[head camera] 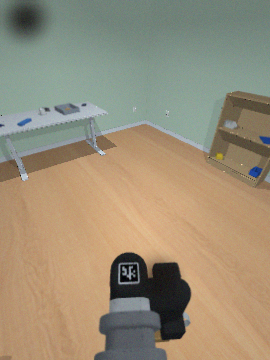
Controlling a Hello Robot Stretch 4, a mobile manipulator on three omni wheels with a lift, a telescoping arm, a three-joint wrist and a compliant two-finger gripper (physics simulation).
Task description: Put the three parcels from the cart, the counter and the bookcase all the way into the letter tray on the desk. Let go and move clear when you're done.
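Places are measured from the robot's base along level axes (x ahead, y left, z up), in millimetres.
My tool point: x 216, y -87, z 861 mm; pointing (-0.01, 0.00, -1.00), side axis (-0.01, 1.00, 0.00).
Observation:
Behind a point stands the place of what it marks.
My gripper point(166, 334) is low in the view, folded down beside the arm's end. Its fingers are mostly hidden by the black wrist, with a bit of grey finger showing at the right. A tan edge of a parcel point(161, 339) {x 201, y -89, z 849 mm} shows under the wrist, and the gripper appears shut on it. The grey letter tray point(70, 112) {x 2798, y 826, z 712 mm} stands on the white desk point(55, 119) {x 2557, y 977, z 692 mm} at the far left. A small orange-tan patch, likely a parcel point(67, 108) {x 2875, y 882, z 748 mm}, shows inside the tray. The wooden bookcase point(220, 131) {x 2554, y -1414, z 492 mm} stands at the right. The cart and the counter do not show.
On the desk are a blue object point(24, 122) {x 2396, y 1321, z 714 mm}, a white mug point(42, 111) {x 2744, y 1206, z 748 mm} and small dark items. The bookcase holds a whitish object point(230, 124) {x 2453, y -1470, z 637 mm}, a yellow one point(219, 156) {x 2452, y -1470, z 117 mm} and blue ones point(255, 172) {x 1971, y -1766, z 140 mm} point(265, 140) {x 2026, y -1729, z 592 mm}. The desk's legs point(16, 157) {x 2389, y 1623, z 201 mm} point(93, 137) {x 3056, y 592, z 193 mm} reach the floor.

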